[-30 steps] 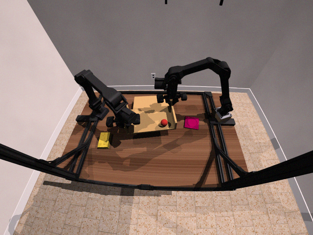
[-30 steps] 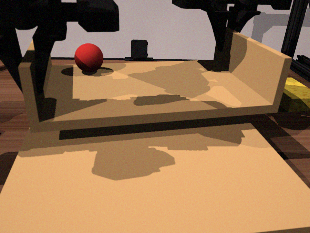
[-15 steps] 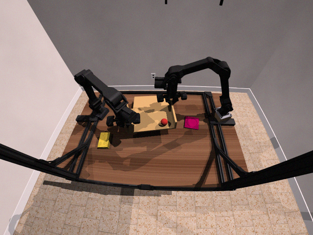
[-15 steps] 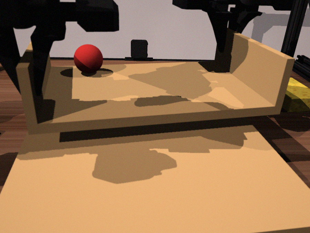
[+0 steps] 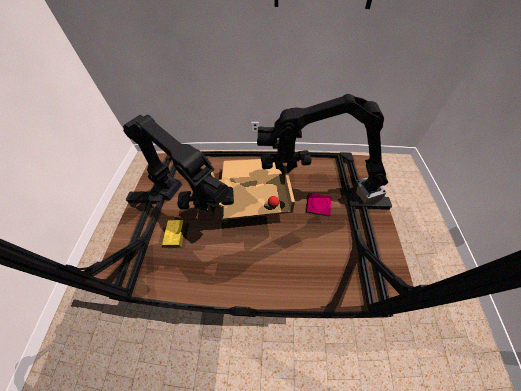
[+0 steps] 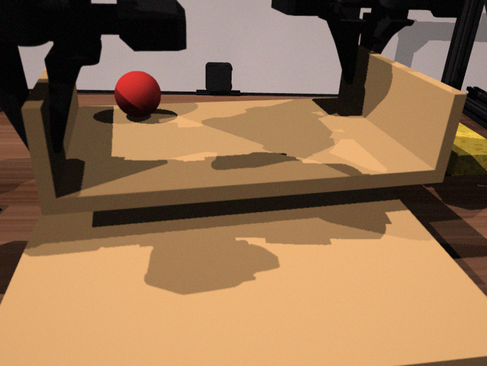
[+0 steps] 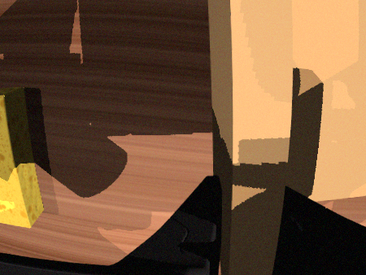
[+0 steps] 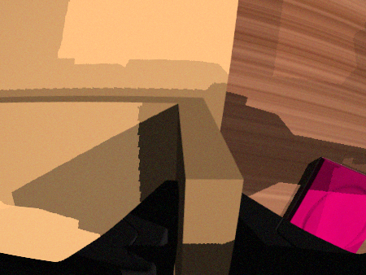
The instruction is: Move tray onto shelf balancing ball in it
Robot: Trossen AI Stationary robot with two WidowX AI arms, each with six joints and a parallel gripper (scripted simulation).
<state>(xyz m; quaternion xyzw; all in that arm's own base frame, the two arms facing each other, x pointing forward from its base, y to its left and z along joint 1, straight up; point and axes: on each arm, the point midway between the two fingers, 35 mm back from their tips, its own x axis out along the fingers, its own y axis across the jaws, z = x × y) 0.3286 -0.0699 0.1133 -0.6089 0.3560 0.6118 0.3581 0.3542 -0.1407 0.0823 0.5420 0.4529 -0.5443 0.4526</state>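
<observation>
The red ball lies 140 mm behind my right hand, 40 mm to the left of it and 40 mm below it. Also, from my right hand: tan tray (130 mm to the left, 90 mm behind, 50 mm below); then yellow sponge (440 mm to the left, 250 mm behind, 130 mm below); then magenta square object (160 mm to the right, 150 mm below, 70 mm behind).
</observation>
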